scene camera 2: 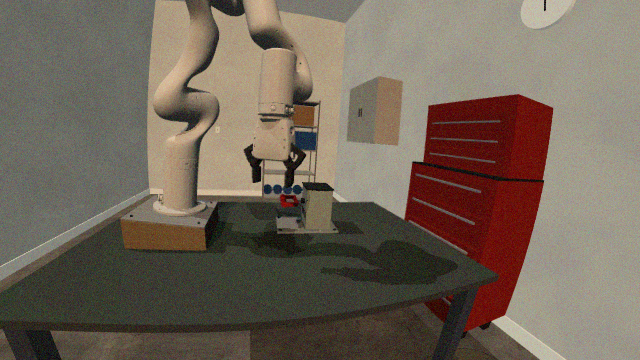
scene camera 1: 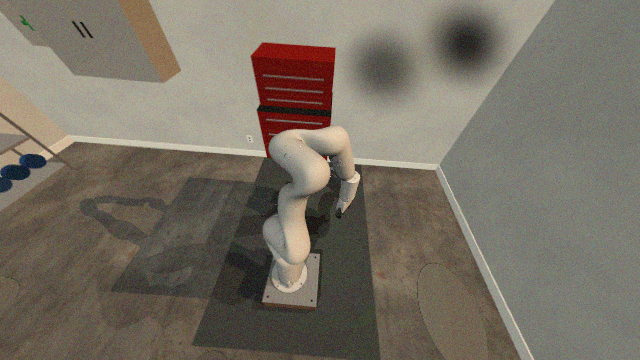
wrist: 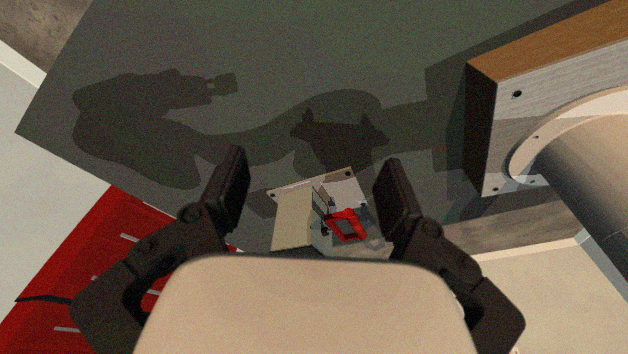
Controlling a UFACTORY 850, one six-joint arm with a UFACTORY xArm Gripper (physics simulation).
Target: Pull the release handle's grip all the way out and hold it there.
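The release handle's grip, a red rectangular loop (scene camera 2: 283,202) (wrist: 345,215), sticks out from the side of a cream housing with a black top (scene camera 2: 317,209) (wrist: 292,220). The housing stands on a light base plate (scene camera 2: 286,224) (wrist: 351,192) on the dark table (scene camera 2: 200,285). How far the grip is out is hard to tell. My gripper (scene camera 1: 339,214) (scene camera 2: 273,182) (wrist: 314,168) is open and empty, with its fingers pointing down. It hangs above the height of the grip and apart from it. In scene camera 1 the arm hides the handle unit.
My arm's base block (scene camera 1: 314,285) (scene camera 2: 165,235) (wrist: 530,102) stands on the table, on the side of the housing where the grip sticks out. A red tool cabinet (scene camera 1: 295,65) (scene camera 2: 462,200) (wrist: 107,235) stands beyond the table's edge. A shelf rack and a wall cabinet (scene camera 2: 387,112) are farther back.
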